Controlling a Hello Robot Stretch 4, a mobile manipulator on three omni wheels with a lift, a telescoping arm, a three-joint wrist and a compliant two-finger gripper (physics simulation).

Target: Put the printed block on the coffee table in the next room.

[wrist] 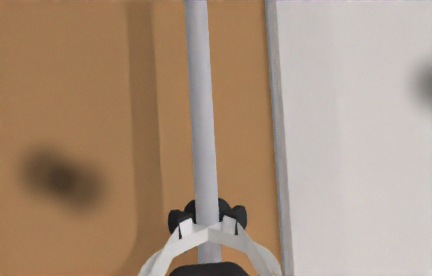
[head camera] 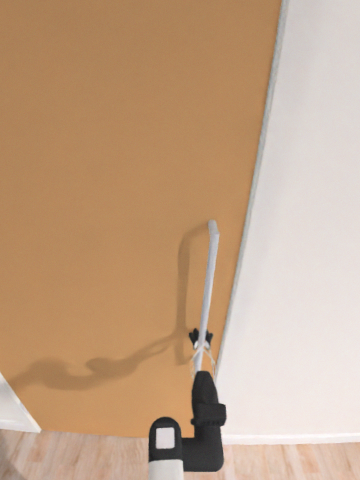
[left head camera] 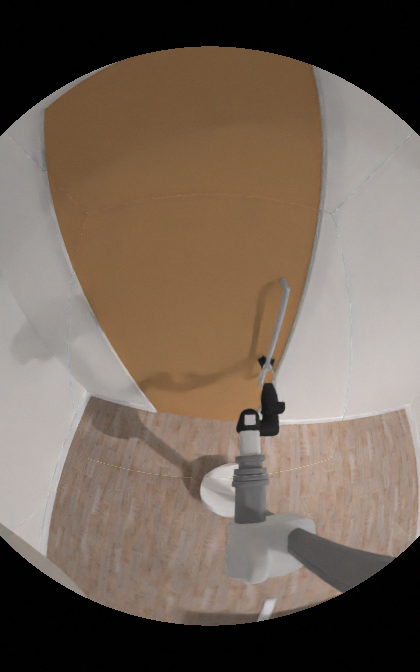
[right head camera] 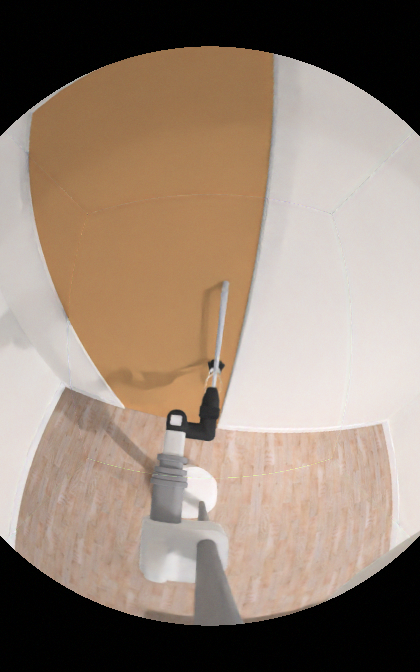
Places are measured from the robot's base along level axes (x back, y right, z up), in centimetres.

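Where they show: gripper, between the fingertips: (wrist: 207, 214).
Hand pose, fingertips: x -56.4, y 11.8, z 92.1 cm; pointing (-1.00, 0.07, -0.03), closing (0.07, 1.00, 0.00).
Note:
After its pixels a point has its place.
The printed block and the coffee table do not show in these views. A tall orange-brown door (head camera: 100, 150) @(x -60.4, y -11.7, z 142.7 cm) (left head camera: 190, 275) (right head camera: 150, 275) (wrist: 75, 75) @(x -59.5, y -1.0, z 107.0 cm) fills the middle of the views. A grey upright bar handle (head camera: 209, 280) @(x -51.4, y 11.3, z 116.0 cm) (left head camera: 279, 320) (right head camera: 221, 325) (wrist: 201, 100) @(x -51.4, y 11.4, z 102.4 cm) stands off it near its right edge. My gripper (head camera: 201, 337) @(x -56.4, y 11.8, z 92.1 cm) (left head camera: 266, 362) (right head camera: 216, 366) (wrist: 207, 214) @(x -56.4, y 11.8, z 92.1 cm) is at the lower part of the handle, with one black fingertip on each side of the bar, shut on it. The bar hides the inner faces of the fingertips.
A white wall (head camera: 310, 200) @(x -56.3, y 33.1, z 133.9 cm) (left head camera: 330, 360) (right head camera: 285, 350) (wrist: 355, 150) @(x -56.7, y 28.2, z 97.4 cm) stands close to the right of the door. Another white wall (left head camera: 30, 310) is on the left. Wood floor (head camera: 80, 450) @(x -55.8, y -43.2, z -2.8 cm) (left head camera: 125, 525) (right head camera: 310, 490) runs up to the door. A white rounded shape (left head camera: 215, 492) (right head camera: 205, 487) shows beneath the arm.

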